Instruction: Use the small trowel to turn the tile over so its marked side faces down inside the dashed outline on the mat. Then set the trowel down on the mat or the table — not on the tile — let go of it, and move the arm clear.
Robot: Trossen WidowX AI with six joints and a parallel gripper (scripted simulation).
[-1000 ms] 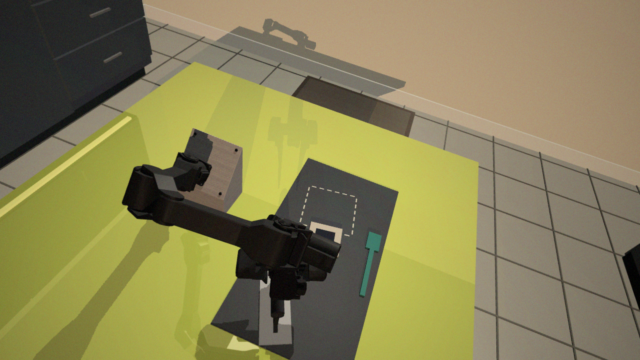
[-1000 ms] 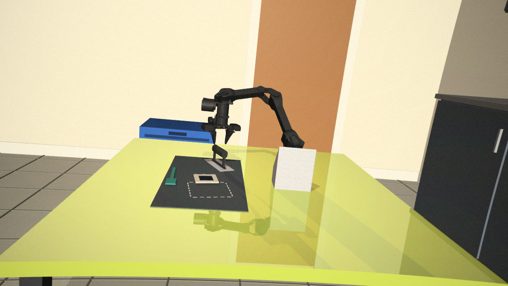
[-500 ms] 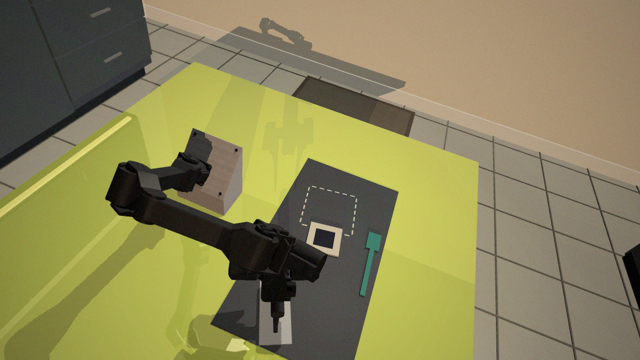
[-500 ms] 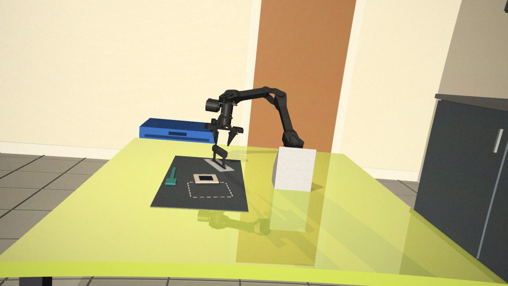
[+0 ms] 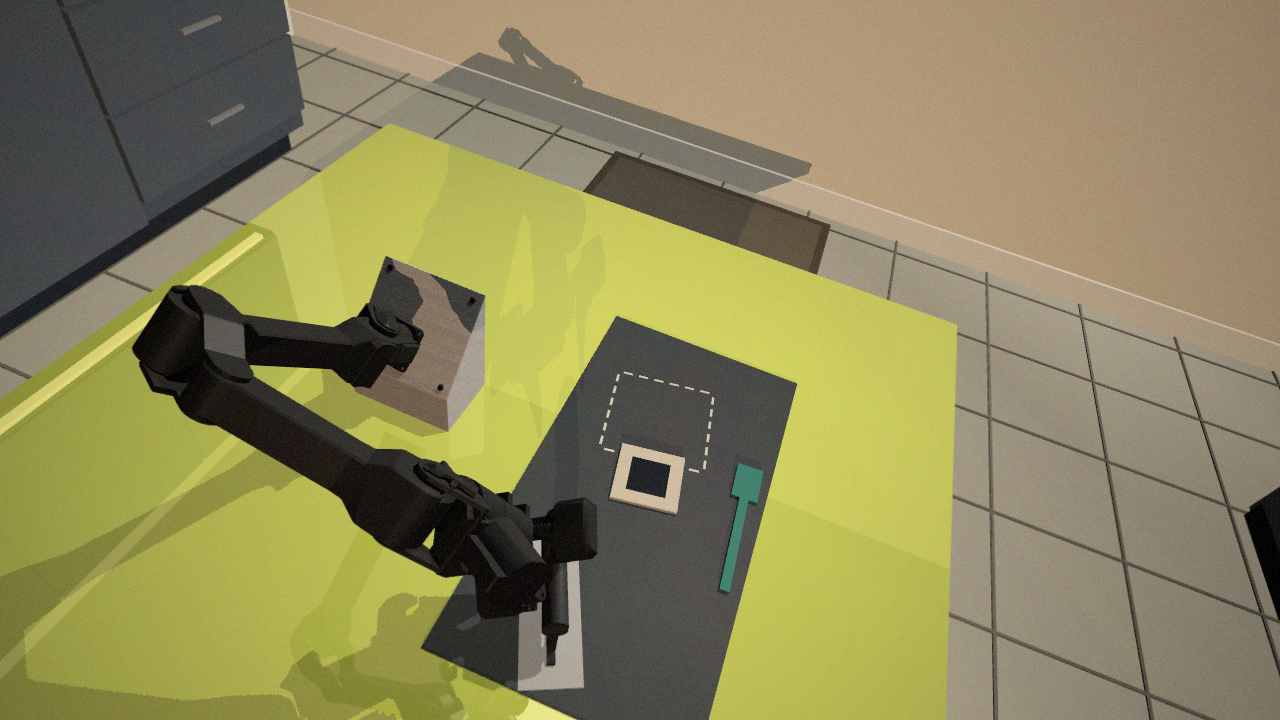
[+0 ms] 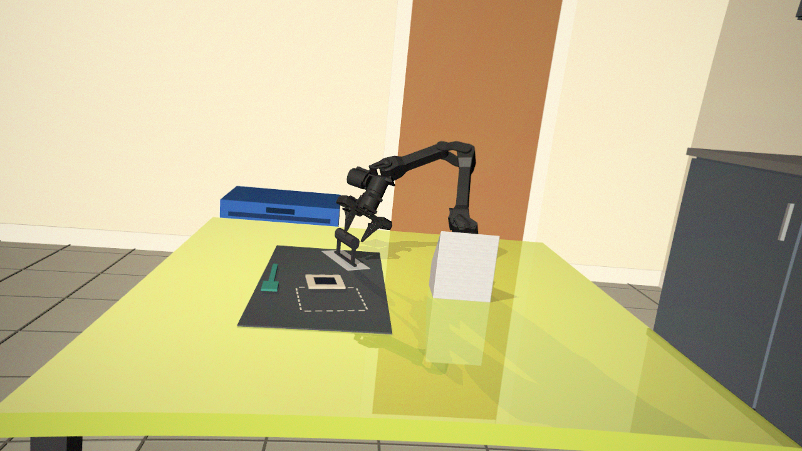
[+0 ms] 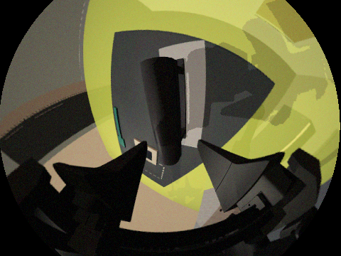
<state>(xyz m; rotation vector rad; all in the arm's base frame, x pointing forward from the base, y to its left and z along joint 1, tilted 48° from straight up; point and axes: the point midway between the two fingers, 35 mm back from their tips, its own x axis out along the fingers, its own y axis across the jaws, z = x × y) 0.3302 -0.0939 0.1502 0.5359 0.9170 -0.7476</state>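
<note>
Now: gripper tip 6 cm short of the dark mat, 20 cm to the right of it and 10 cm above it. The rest, counted from my gripper tip: teal trowel 19 cm ahead, 24 cm to the left, 8 cm below; tile 5 cm ahead, 22 cm to the left, 8 cm below.
</note>
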